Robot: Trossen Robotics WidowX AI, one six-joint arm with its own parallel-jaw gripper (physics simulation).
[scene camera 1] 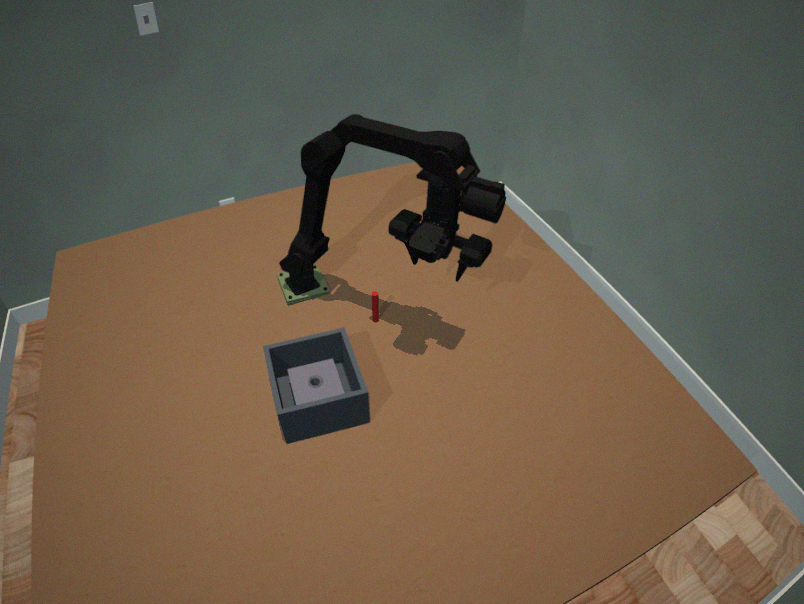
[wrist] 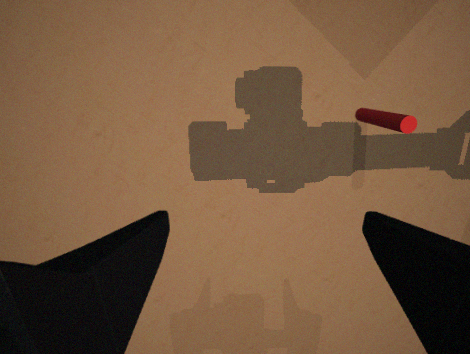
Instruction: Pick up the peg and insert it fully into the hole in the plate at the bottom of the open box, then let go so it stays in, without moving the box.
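Places are measured from the arm's base along level axes (x ahead, y left, z up), in millimetres.
Pixels of known places: gripper, fingertip midpoint: [scene camera 1: 436,271] [wrist: 266,220]; arm's base at its link origin: [scene camera 1: 302,283].
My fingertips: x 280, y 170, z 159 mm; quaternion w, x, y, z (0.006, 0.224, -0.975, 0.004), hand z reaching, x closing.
Ahead of a thing's pixels: the offset from my fingertips to its top centre. "pt": to the spot under its first point. Level surfaces: height alone.
A red peg {dx -94, dy -82, dz -91 mm} [scene camera 1: 375,307] [wrist: 384,120] stands upright on the brown table, right of the arm's base in the scene view and at the upper right in the wrist view. A dark grey open box {dx +27, dy -288, dz -73 mm} [scene camera 1: 326,416] stands in front of the base, and a pale plate {dx +27, dy -288, dz -110 mm} [scene camera 1: 330,371] lies at its bottom. The round hole {pt dx +18, dy -284, dz -124 mm} [scene camera 1: 315,381] is near the plate's middle, with no peg in it. My gripper [scene camera 1: 436,270] [wrist: 266,220] is open and empty. It hangs above the table, up and to the right of the peg in the scene view, apart from it.
The arm's green base plate [scene camera 1: 304,295] is fixed to the brown table top {dz -171 mm} [scene camera 1: 493,448] behind the box. The box's walls rise around the plate. The arm's shadow falls on the table beside the peg. A wall stands behind the table.
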